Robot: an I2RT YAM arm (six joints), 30 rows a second.
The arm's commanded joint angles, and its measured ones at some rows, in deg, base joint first. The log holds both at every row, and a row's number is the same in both.
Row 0, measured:
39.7, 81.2, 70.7, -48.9, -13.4, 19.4
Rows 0 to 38, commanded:
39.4, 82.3, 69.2, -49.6, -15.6, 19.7
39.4, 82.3, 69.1, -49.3, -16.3, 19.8
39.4, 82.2, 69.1, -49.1, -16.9, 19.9
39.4, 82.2, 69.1, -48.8, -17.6, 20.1
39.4, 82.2, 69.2, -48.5, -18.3, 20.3
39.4, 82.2, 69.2, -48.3, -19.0, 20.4
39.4, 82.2, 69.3, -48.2, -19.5, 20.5
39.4, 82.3, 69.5, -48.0, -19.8, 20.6
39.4, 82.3, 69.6, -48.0, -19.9, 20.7
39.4, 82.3, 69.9, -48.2, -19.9, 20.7
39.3, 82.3, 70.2, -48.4, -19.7, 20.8
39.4, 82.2, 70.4, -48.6, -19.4, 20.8
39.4, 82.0, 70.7, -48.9, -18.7, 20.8
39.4, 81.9, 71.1, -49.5, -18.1, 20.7
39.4, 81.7, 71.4, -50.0, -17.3, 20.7
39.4, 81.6, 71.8, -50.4, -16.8, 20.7
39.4, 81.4, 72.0, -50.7, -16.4, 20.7
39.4, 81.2, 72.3, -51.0, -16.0, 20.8
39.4, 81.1, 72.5, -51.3, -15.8, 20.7
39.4, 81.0, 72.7, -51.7, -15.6, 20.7
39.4, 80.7, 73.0, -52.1, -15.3, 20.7
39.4, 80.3, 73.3, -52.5, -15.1, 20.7
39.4, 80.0, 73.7, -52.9, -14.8, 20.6
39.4, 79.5, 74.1, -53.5, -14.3, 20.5
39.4, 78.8, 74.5, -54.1, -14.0, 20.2
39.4, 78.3, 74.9, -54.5, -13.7, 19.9
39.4, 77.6, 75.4, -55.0, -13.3, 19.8
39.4, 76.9, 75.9, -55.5, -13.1, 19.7
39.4, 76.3, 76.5, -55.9, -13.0, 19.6
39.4, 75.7, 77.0, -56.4, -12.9, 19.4
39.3, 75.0, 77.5, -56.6, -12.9, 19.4
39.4, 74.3, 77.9, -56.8, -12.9, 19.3
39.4, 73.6, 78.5, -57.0, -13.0, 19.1
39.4, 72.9, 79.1, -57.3, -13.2, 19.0
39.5, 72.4, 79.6, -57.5, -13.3, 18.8
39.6, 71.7, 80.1, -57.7, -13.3, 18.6
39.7, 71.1, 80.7, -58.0, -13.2, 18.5
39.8, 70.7, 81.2, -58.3, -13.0, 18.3
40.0, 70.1, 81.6, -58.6, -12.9, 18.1
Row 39, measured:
39.4, 71.6, 79.6, -55.9, -14.2, 19.4
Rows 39 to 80, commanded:
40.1, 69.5, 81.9, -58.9, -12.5, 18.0
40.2, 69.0, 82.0, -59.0, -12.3, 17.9
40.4, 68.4, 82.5, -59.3, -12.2, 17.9
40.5, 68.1, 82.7, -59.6, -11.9, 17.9
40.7, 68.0, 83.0, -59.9, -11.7, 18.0
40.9, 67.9, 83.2, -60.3, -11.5, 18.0
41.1, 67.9, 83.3, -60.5, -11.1, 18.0
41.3, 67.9, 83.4, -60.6, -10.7, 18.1
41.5, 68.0, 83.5, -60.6, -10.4, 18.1
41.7, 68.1, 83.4, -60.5, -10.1, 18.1
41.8, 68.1, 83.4, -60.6, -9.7, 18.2
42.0, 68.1, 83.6, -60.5, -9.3, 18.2
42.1, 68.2, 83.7, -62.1, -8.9, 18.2
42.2, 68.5, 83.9, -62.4, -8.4, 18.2
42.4, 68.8, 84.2, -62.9, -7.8, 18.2
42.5, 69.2, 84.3, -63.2, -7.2, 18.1
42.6, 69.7, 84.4, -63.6, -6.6, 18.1
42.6, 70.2, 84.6, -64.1, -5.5, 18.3
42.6, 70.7, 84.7, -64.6, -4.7, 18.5
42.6, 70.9, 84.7, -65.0, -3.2, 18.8
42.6, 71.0, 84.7, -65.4, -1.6, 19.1
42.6, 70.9, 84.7, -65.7, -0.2, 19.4
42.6, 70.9, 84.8, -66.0, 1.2, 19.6
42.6, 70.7, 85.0, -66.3, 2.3, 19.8
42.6, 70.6, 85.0, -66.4, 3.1, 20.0
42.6, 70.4, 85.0, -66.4, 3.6, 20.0
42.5, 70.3, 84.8, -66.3, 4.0, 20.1
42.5, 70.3, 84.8, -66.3, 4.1, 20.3
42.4, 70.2, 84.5, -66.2, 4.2, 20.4
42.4, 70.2, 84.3, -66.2, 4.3, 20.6
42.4, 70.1, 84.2, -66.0, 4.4, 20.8
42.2, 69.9, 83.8, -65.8, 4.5, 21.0
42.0, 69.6, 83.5, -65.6, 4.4, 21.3
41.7, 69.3, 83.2, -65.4, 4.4, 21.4
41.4, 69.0, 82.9, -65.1, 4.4, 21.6
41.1, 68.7, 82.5, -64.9, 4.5, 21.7
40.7, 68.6, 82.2, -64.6, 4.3, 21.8
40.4, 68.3, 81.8, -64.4, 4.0, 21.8
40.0, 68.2, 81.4, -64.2, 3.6, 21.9
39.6, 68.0, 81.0, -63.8, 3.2, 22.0
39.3, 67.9, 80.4, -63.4, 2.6, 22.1
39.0, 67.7, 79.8, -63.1, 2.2, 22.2
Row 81, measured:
39.8, 68.7, 81.3, -63.6, 2.2, 20.9
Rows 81 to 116, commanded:
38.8, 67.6, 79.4, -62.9, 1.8, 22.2
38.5, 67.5, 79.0, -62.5, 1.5, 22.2
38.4, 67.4, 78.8, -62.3, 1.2, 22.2
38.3, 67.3, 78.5, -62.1, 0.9, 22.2
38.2, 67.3, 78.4, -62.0, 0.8, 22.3
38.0, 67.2, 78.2, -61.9, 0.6, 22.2
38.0, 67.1, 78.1, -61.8, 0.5, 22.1
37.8, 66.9, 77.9, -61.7, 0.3, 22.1
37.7, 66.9, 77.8, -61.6, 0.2, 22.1
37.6, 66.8, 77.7, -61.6, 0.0, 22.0
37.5, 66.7, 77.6, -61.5, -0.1, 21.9
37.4, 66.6, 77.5, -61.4, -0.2, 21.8
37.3, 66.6, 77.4, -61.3, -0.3, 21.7
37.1, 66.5, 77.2, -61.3, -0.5, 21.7
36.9, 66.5, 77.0, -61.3, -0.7, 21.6
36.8, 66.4, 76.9, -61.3, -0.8, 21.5
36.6, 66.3, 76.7, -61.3, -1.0, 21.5
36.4, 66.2, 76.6, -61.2, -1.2, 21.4
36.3, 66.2, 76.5, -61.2, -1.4, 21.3
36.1, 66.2, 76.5, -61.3, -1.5, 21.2
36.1, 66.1, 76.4, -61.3, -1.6, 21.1
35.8, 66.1, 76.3, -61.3, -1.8, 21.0
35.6, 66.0, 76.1, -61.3, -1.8, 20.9
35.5, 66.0, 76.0, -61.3, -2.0, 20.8
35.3, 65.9, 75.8, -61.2, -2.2, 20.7
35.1, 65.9, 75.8, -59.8, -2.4, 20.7
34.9, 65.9, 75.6, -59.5, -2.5, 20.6
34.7, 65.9, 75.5, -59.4, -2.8, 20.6
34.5, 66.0, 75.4, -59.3, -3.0, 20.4
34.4, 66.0, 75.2, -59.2, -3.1, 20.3
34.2, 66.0, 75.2, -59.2, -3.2, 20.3
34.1, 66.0, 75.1, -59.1, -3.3, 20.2
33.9, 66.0, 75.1, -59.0, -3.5, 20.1
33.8, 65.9, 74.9, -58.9, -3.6, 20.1
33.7, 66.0, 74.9, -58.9, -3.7, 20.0
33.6, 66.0, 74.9, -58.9, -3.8, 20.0
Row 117, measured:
34.0, 66.8, 75.9, -59.4, -3.2, 20.4
